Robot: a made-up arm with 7 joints. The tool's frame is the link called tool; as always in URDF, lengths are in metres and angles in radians. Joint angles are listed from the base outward. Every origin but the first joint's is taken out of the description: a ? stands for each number. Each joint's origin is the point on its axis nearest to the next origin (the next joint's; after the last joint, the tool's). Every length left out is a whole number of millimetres.
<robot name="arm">
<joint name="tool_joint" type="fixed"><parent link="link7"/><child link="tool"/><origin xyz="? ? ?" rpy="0 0 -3.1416"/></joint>
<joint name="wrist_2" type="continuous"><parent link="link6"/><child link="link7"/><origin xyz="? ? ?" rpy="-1.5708 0 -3.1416"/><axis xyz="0 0 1"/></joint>
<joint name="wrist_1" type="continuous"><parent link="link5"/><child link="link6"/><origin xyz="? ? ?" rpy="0 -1.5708 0"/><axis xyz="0 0 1"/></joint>
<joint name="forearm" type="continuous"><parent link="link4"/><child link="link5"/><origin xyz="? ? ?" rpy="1.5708 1.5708 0"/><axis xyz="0 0 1"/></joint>
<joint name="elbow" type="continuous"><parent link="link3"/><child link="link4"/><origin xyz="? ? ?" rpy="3.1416 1.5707 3.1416"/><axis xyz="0 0 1"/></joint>
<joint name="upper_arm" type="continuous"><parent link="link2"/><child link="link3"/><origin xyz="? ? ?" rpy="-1.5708 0 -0.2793"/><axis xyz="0 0 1"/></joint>
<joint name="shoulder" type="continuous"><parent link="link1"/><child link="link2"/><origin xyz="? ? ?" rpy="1.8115 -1.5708 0"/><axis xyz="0 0 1"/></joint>
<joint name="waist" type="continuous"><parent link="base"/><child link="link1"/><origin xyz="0.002 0.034 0.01" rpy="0.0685 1.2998 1.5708"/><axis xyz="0 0 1"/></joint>
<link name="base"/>
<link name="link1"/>
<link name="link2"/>
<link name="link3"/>
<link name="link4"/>
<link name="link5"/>
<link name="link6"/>
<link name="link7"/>
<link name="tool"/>
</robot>
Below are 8 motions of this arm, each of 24 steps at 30 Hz.
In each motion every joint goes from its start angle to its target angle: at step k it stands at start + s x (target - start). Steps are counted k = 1, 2, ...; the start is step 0. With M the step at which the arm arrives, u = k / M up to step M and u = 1 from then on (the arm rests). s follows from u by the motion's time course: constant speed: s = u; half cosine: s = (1 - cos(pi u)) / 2; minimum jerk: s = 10 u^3 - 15 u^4 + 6 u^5.
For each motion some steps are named. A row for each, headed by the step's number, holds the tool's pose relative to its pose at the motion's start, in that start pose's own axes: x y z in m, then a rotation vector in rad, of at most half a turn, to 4 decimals.
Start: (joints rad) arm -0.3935 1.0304 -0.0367 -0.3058 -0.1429 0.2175 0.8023
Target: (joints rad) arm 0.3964 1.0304 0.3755 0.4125 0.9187 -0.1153 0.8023
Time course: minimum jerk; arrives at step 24
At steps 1, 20, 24:
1: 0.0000 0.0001 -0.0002 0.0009 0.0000 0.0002
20: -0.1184 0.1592 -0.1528 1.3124 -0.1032 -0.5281
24: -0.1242 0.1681 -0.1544 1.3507 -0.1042 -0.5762

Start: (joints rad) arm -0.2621 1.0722 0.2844 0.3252 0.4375 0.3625 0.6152
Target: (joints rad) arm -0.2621 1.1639 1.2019 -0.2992 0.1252 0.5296 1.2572
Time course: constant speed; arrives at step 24
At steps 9, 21, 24:
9: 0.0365 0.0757 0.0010 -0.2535 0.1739 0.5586
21: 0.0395 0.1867 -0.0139 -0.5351 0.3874 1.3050
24: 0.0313 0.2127 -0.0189 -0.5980 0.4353 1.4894

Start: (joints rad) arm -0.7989 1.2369 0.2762 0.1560 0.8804 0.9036 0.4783
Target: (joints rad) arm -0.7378 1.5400 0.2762 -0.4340 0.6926 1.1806 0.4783
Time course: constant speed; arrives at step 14
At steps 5, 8, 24:
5: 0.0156 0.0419 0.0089 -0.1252 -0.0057 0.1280
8: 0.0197 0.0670 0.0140 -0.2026 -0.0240 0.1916
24: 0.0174 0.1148 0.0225 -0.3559 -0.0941 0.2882

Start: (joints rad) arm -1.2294 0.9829 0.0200 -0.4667 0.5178 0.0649 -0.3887
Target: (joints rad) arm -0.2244 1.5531 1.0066 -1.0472 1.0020 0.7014 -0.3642
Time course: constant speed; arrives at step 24
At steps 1, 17, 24:
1: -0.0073 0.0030 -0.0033 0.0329 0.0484 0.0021
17: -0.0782 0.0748 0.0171 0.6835 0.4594 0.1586
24: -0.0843 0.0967 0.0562 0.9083 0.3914 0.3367

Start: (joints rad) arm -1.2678 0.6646 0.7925 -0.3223 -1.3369 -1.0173 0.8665
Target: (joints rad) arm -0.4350 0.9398 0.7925 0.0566 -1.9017 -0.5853 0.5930
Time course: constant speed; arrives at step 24
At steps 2, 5, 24:
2: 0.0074 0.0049 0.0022 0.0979 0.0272 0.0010
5: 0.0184 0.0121 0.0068 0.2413 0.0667 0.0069
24: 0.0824 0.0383 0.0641 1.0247 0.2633 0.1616

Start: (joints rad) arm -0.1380 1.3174 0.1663 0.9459 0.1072 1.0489 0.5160
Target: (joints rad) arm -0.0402 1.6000 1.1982 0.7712 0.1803 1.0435 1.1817
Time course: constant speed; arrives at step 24
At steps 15, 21, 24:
15: 0.0423 0.0980 -0.0124 -0.5233 0.3244 0.3978
21: 0.0543 0.1377 -0.0274 -0.7130 0.5015 0.5490
24: 0.0590 0.1566 -0.0370 -0.8021 0.6008 0.6182

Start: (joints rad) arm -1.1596 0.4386 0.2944 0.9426 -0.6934 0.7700 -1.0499
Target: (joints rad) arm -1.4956 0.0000 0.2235 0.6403 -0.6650 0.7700 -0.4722
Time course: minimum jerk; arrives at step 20
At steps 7, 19, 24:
7: 0.0486 -0.0220 0.0008 0.0563 0.0366 -0.0163
19: 0.1760 -0.1383 -0.0137 0.2738 0.0858 -0.0815
24: 0.1761 -0.1385 -0.0137 0.2742 0.0858 -0.0817

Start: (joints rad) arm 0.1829 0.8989 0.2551 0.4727 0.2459 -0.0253 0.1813
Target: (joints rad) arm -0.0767 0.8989 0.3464 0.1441 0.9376 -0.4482 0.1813
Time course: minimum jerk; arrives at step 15
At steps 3, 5, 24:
3: 0.0027 0.0028 0.0080 0.0219 -0.0562 0.0177
5: 0.0083 0.0104 0.0289 0.0832 -0.2002 0.0661
24: 0.0081 0.0496 0.1234 0.5055 -0.8327 0.3446

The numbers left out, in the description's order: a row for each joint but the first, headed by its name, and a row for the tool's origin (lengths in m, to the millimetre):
tool: 0 0 0
wrist_2: 0.063 -0.001 0
wrist_1: 0 0 0
forearm: 0.007 -0.13 0
elbow: 0.001 -0.013 0
upper_arm: -0.046 -0.184 0
shoulder: 0.013 0.004 0

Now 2 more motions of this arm.
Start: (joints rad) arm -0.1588 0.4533 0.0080 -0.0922 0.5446 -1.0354 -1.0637
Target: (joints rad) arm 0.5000 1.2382 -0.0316 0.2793 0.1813 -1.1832 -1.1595
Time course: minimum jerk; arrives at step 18
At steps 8, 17, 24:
8: -0.0504 -0.0651 0.0074 -0.2896 -0.0255 -0.3159
17: -0.1470 -0.1092 0.0351 -0.6916 -0.0531 -0.7854
24: -0.1472 -0.1092 0.0352 -0.6925 -0.0531 -0.7867

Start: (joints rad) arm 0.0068 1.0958 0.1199 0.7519 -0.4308 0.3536 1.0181
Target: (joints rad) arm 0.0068 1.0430 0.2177 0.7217 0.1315 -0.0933 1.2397
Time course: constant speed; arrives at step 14
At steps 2, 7, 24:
2: 0.0004 0.0006 0.0043 -0.0280 -0.0876 0.0556
7: -0.0013 0.0020 0.0149 -0.1052 -0.3068 0.1787
24: -0.0092 0.0035 0.0276 -0.2279 -0.6117 0.3078

